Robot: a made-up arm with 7 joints.
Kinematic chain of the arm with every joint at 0, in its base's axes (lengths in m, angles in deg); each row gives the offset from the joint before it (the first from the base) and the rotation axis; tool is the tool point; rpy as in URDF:
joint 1: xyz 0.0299 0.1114 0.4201 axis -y
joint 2: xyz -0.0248 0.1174 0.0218 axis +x
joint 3: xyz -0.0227 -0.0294 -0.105 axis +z
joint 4: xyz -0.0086 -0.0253 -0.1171 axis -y
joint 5: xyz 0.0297 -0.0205 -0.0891 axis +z
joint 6: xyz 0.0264 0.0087 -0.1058 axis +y
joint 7: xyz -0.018 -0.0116 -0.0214 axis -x
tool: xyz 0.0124 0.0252 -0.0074 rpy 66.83 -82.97 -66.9
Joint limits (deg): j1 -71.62..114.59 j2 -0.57..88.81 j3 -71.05..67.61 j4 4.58..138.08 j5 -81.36..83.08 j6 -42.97..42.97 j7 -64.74..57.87
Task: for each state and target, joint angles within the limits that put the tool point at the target. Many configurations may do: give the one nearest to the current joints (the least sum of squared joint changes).
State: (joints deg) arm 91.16 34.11 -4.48 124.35 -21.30 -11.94 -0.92
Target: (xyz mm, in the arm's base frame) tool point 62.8 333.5 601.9
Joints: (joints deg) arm 105.73 49.44 13.99 93.87 -18.13 -8.78 2.14
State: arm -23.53 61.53 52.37 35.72 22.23 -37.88 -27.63
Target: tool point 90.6 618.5 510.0
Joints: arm -23.37 88.81 65.80 27.80 21.23 -36.13 -16.14
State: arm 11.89 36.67 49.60 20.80 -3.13 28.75 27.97
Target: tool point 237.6 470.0 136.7
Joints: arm 32.87 33.36 47.03 9.69 -3.43 22.77 33.60
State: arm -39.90 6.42 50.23 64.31 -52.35 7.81 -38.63
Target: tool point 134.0 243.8 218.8
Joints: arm -15.94 -0.57 26.69 83.70 -55.35 6.27 -39.07
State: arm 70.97 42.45 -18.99 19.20 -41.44 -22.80 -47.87
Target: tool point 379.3 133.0 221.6
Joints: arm 60.92 1.98 -28.64 6.62 -46.63 -24.60 -41.47
